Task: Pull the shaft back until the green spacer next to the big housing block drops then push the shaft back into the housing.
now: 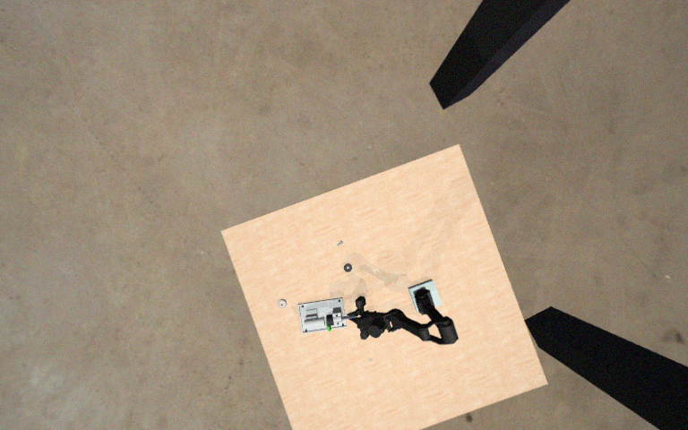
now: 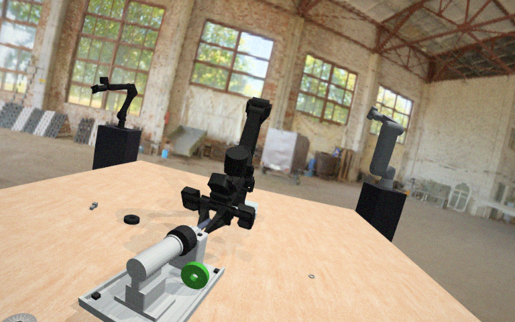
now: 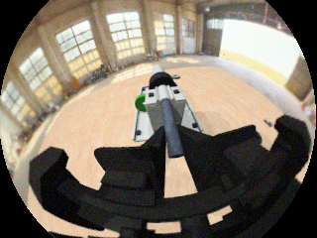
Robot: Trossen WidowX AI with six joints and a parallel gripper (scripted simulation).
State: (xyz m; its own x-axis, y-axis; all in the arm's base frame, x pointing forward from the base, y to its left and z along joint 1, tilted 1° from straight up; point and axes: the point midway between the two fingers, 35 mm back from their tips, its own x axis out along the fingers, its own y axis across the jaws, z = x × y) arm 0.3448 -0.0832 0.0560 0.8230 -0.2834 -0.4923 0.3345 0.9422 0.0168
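Now: the green spacer 110 mm ahead of my gripper tip, 30 mm below it and 10 mm to the left of it. Also, from my gripper tip: grey toothed disc 270 mm ahead, 190 mm to the right, 60 mm below; then black washer 200 mm to the right, 110 mm behind, 60 mm below; then grey fixture 130 mm ahead, 50 mm to the right, 10 mm below.
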